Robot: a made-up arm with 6 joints.
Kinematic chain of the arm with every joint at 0, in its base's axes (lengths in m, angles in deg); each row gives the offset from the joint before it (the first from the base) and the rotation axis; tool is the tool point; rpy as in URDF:
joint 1: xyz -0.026 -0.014 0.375 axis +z
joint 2: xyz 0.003 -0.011 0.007 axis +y
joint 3: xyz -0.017 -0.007 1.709 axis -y
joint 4: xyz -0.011 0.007 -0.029 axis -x
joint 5: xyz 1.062 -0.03 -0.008 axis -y
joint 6: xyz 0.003 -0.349 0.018 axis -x
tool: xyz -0.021 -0.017 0.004 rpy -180 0 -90
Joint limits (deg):
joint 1: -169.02..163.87
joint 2: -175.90..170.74
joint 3: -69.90..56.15
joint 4: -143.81..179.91
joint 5: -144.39..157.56
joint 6: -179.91..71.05
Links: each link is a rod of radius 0.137 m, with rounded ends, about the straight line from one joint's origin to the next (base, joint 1, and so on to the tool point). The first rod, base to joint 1, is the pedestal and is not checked.
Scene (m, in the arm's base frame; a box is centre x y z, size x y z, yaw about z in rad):
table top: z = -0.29
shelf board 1: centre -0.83 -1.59 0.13 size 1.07 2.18 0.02 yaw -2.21
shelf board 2: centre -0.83 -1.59 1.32 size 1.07 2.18 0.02 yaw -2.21
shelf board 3: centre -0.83 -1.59 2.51 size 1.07 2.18 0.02 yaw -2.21
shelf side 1: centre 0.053 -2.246 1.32 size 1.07 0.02 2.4 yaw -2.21
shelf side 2: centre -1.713 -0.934 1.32 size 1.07 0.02 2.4 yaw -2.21
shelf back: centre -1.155 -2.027 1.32 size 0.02 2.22 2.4 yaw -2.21
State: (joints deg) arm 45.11 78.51 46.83 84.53 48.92 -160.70
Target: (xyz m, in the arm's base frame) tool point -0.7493 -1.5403 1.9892
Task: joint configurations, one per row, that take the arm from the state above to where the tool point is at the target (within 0.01 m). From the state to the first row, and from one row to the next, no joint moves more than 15 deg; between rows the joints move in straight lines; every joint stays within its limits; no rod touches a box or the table.
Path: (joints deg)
1: 30.40 69.01 38.87 80.70 49.03 -160.75
2: 15.70 59.50 30.91 76.86 49.14 -160.80
3: 0.99 50.00 22.95 73.03 49.24 -160.85
4: -13.72 40.50 15.00 69.20 49.35 -160.90
5: -28.42 30.99 7.04 65.37 49.46 -160.95
6: -43.13 21.49 -0.92 61.53 49.57 -161.00
7: -57.84 11.98 -8.88 57.70 49.67 -161.05
8: -72.54 2.48 -16.84 53.87 49.78 -161.11
9: -87.25 -7.02 -24.80 50.03 49.89 -161.16
10: -93.71 2.43 -13.63 50.13 49.96 -160.91
11: -100.17 11.88 -2.47 50.23 50.03 -160.67
12: -106.63 21.33 8.69 50.34 50.10 -160.43

